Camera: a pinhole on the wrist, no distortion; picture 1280 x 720 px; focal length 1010.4 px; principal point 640.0 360.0 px. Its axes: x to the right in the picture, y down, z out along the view. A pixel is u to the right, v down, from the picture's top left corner.
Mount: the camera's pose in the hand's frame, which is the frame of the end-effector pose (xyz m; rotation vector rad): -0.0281 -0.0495 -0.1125 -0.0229 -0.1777 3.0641
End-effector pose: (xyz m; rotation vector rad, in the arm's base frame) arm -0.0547 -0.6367 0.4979 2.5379 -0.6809 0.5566
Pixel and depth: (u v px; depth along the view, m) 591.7 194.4 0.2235
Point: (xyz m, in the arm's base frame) -0.0186 -0.6577 0.3832
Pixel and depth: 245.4 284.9 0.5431
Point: 0.2460 -0.8565 0.2011
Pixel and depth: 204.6 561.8 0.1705
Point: 0.0498 -0.5948 0.4390
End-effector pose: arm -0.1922 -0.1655 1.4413 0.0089 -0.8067 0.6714
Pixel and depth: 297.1 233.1 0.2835
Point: -0.2455 -0.2167 1.6202
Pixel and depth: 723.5 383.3 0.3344
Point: -0.3162 -0.3299 1.5755
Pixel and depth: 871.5 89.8 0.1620
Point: -0.2473 -0.2328 1.4404
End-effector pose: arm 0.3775 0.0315 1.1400 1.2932 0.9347 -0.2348
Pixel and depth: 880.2 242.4 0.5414
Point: 0.4477 -0.4191 1.2167
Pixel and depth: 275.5 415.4 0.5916
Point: 0.5976 -0.3824 0.8928
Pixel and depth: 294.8 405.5 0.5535
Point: 0.5747 -0.3529 0.9194
